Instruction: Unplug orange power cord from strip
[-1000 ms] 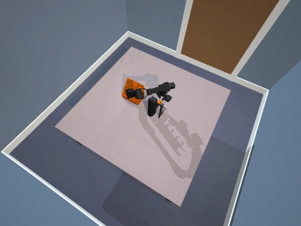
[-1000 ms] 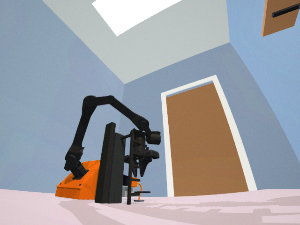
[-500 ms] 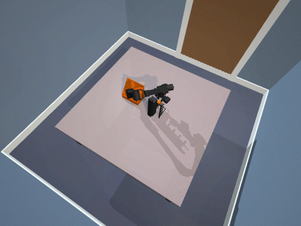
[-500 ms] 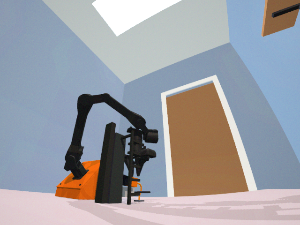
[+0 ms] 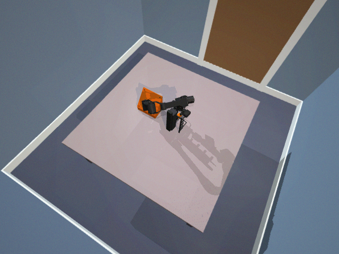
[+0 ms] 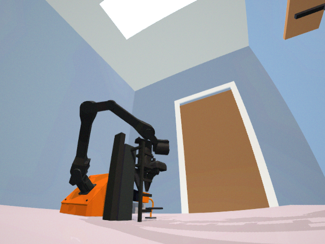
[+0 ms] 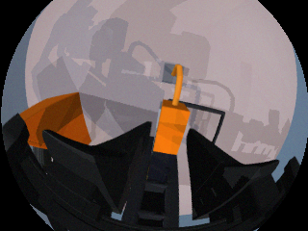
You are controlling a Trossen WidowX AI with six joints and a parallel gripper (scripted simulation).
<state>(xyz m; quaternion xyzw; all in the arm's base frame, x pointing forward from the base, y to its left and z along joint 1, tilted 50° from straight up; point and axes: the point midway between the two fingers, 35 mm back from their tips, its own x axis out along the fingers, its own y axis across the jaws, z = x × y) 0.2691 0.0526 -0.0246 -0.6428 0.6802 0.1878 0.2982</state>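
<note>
Right now the orange plug is 20 mm to the right of my gripper tip and 10 mm below it. Round my gripper tip: thin dark rack (110 mm to the right, 70 mm ahead, 30 mm above).
</note>
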